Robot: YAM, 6 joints.
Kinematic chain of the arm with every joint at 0, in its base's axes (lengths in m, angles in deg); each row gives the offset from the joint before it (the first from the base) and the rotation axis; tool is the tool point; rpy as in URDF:
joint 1: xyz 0 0 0.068 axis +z
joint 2: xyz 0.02 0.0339 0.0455 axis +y
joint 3: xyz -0.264 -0.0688 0 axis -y
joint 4: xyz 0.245 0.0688 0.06 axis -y
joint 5: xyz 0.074 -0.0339 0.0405 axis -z
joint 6: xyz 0.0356 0 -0.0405 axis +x
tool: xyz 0 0 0 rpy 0 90 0
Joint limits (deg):
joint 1: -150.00..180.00
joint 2: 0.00..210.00
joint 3: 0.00..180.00
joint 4: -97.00..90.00
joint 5: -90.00..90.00
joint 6: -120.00..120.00
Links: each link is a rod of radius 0.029 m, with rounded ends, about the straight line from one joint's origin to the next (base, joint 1, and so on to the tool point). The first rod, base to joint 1, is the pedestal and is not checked.
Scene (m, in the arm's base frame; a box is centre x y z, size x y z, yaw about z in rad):
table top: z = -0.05
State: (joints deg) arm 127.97 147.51 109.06 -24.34 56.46 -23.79
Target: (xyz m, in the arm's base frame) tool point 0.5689 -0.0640 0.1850
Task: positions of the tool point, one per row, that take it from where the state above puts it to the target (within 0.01 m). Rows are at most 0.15 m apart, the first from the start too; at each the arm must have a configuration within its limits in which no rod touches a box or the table.
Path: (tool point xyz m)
1: -0.1803 0.4921 0.0784
2: -0.0516 0.5296 0.0906
3: 0.0843 0.5330 0.1030
4: 0.2184 0.5010 0.1159
5: 0.3414 0.4350 0.1292
6: 0.4444 0.3387 0.1428
7: 0.5201 0.2180 0.1566
8: 0.5628 0.0808 0.1706
9: 0.5689 -0.0640 0.1850

